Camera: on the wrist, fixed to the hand. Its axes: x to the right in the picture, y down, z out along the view.
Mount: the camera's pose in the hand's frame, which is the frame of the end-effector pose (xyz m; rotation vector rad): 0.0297 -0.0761 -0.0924 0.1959 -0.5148 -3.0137
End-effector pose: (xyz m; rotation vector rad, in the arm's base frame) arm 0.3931 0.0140 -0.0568 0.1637 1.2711 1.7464
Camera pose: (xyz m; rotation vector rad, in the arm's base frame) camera 0.3686 -0.0248 -0.1713 -0.7663 0.1129 -1.0231
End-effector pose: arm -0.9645 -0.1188 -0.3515 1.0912 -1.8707 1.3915
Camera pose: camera -0.9173 -0.0490 -0.2614 2.0619 0.9176 -0.7123
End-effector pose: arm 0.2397 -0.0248 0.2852 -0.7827 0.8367 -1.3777
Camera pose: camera 0.1220 -0.0569 0.3032 1.0540 1.1314 1.4708
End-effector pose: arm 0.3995 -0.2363 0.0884 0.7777 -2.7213 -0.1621
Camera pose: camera 0.4430 -0.3188 0.1691 -2.6005 -0.5520 0.3784
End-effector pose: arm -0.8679 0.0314 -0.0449 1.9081 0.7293 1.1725
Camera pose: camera -0.9452 0.1246 -0.0684 -0.3688 1.7465 -1.2331
